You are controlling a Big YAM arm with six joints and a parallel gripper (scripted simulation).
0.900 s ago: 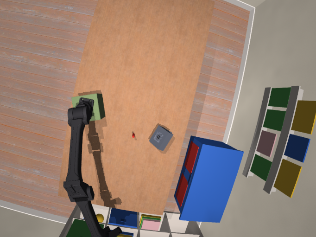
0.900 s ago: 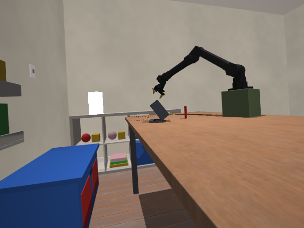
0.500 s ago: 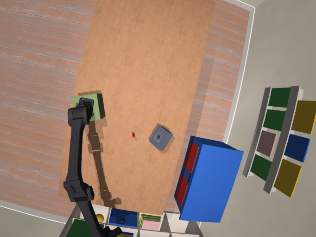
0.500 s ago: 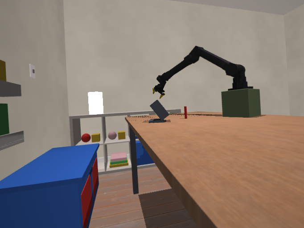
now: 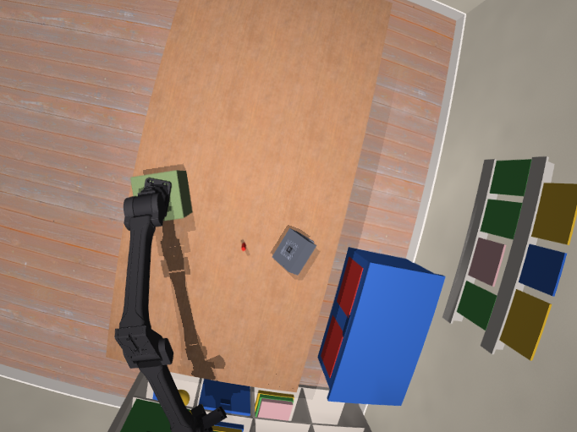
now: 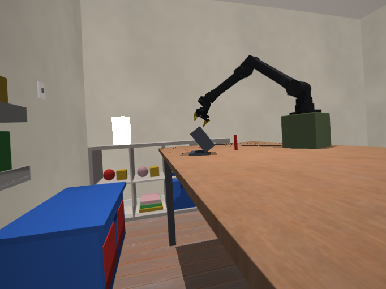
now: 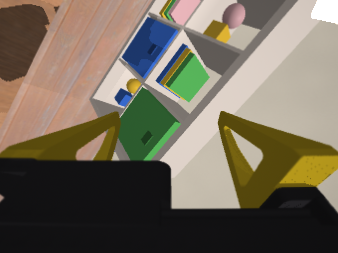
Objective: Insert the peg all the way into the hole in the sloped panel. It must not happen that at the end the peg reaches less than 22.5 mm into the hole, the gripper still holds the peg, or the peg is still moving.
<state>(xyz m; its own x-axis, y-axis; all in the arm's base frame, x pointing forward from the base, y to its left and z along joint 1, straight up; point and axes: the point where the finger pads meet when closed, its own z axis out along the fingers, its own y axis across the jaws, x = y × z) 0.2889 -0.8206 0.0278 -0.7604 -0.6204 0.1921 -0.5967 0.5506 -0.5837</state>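
Now: hand 30 mm short of the red peg, 680 mm to the right of it and 150 mm above it.
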